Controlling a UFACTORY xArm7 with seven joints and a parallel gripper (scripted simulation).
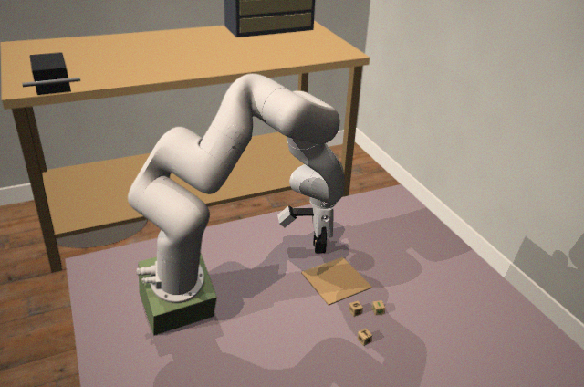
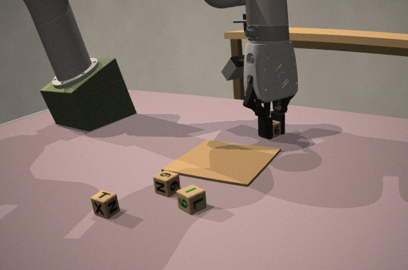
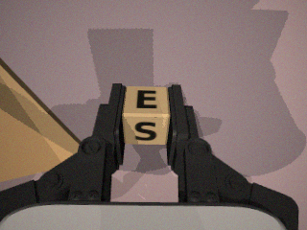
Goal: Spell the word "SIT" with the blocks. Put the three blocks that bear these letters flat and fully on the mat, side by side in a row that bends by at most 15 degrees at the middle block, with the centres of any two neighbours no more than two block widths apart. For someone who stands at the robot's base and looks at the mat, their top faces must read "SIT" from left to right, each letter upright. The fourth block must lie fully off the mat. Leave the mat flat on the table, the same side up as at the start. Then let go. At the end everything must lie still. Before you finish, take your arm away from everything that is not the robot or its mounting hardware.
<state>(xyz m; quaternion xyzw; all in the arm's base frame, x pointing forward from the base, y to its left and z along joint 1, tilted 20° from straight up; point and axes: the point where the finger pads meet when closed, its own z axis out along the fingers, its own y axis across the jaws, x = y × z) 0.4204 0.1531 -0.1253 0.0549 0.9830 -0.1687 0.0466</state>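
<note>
Now: hand 14 cm to the left of the tan mat, 2 cm above it and 1 cm short of it. Also, from my hand: wooden block (35 cm to the right, 2 cm ahead, 1 cm below).
</note>
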